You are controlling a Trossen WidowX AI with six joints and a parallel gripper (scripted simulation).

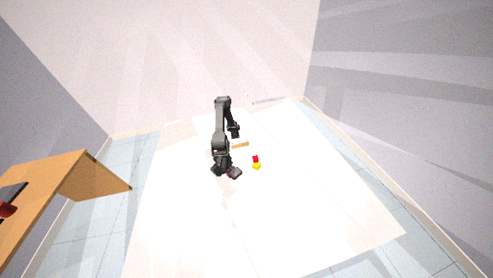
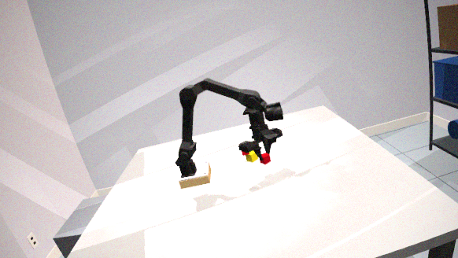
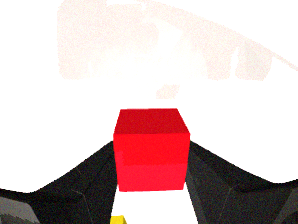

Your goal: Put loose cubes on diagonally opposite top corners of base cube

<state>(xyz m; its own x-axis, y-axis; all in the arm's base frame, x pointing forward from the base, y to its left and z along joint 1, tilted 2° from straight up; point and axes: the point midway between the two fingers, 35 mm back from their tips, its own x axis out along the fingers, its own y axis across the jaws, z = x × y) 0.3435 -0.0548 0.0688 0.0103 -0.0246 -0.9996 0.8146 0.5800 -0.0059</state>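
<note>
My gripper tip is 17 cm to the right of the red cube, 9 cm past it and 2 cm above it. From my gripper tip the other things lie so: yellow cube 17 cm to the left, 6 cm behind, 5 cm below.
</note>
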